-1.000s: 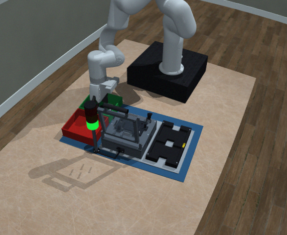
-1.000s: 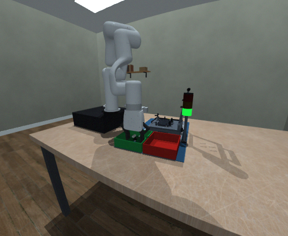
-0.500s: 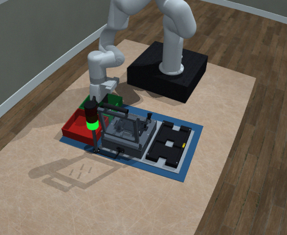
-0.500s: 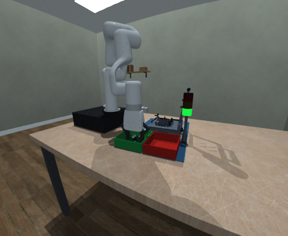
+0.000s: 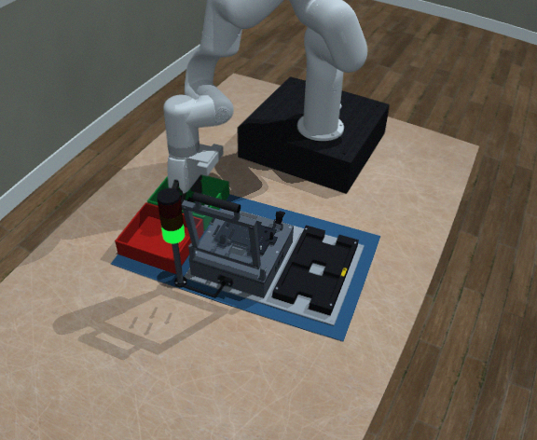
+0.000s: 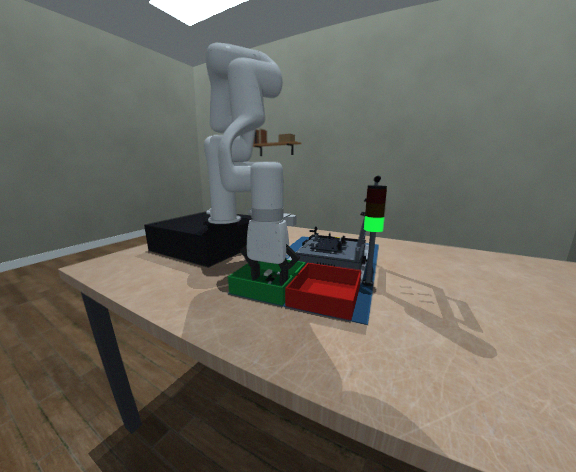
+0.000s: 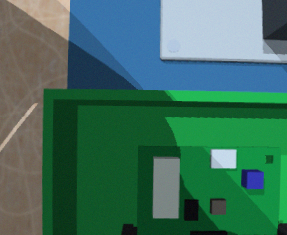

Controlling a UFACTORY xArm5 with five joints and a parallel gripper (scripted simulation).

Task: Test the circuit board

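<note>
Now: hand 10 mm above the green bin. Also, from my hand: green circuit board (10 mm below); red bin (150 mm ahead, 20 mm to the left, 10 mm below); black latch (260 mm to the left, 70 mm above, 10 mm ahead).
</note>
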